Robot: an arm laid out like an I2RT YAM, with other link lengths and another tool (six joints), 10 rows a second.
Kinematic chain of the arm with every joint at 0, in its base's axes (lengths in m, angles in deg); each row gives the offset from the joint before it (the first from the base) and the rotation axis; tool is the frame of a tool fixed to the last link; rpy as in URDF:
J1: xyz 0 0 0.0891 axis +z
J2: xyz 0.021 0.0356 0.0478 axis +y
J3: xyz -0.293 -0.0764 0 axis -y
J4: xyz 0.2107 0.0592 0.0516 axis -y
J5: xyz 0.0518 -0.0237 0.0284 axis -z
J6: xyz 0.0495 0 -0.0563 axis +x
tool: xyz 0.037 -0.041 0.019 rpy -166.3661 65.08 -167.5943
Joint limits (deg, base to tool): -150..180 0..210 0..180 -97..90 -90..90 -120..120
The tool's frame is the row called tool.
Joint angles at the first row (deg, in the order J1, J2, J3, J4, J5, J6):
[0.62 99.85 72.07 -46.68 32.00 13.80]
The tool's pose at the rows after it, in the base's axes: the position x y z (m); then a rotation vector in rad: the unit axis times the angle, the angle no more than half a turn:
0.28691, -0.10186, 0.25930, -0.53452, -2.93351, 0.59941
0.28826, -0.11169, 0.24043, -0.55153, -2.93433, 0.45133
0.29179, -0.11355, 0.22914, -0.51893, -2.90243, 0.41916
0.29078, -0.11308, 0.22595, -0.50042, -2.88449, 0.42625
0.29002, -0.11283, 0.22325, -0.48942, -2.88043, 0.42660
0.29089, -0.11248, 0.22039, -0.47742, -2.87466, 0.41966
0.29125, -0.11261, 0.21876, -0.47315, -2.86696, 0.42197
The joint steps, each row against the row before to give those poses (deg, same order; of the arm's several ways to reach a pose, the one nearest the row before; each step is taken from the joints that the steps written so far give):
[-4.04 -0.27 -1.66 2.99 -4.48 -0.18]
[-3.08 1.57 -1.15 2.29 -5.89 -0.26]
[-0.62 2.02 0.09 -0.17 -1.50 -0.88]
[0.09 0.37 -0.44 -0.27 0.17 -0.43]
[0.00 0.08 -0.62 0.44 -0.09 -0.36]
[0.00 0.44 -0.09 0.09 -0.35 -0.26]
[0.00 0.35 0.00 -0.09 0.09 -0.09]

